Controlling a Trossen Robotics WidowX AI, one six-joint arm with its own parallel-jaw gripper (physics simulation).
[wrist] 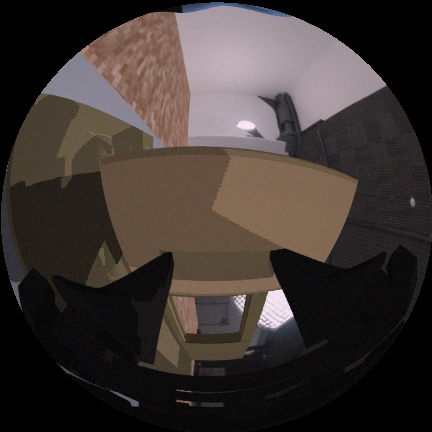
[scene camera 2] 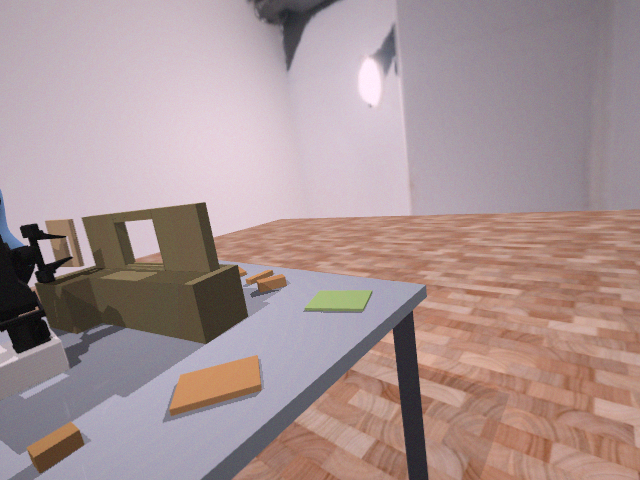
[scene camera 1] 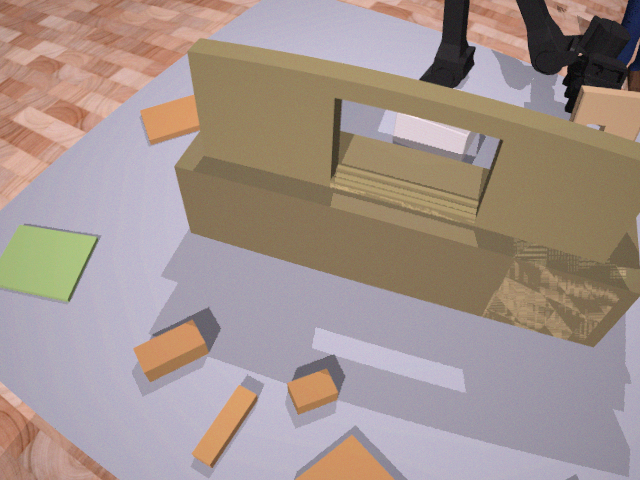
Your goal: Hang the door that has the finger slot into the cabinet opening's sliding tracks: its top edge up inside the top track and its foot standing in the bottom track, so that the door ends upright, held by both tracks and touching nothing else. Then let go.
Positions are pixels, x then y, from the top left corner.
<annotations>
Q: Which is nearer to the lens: the tan door with finger slot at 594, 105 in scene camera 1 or the green sheet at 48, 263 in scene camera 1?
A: The tan door with finger slot.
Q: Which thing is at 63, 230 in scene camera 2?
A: A tan door with finger slot.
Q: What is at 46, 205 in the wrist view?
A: An olive cabinet.
</annotations>
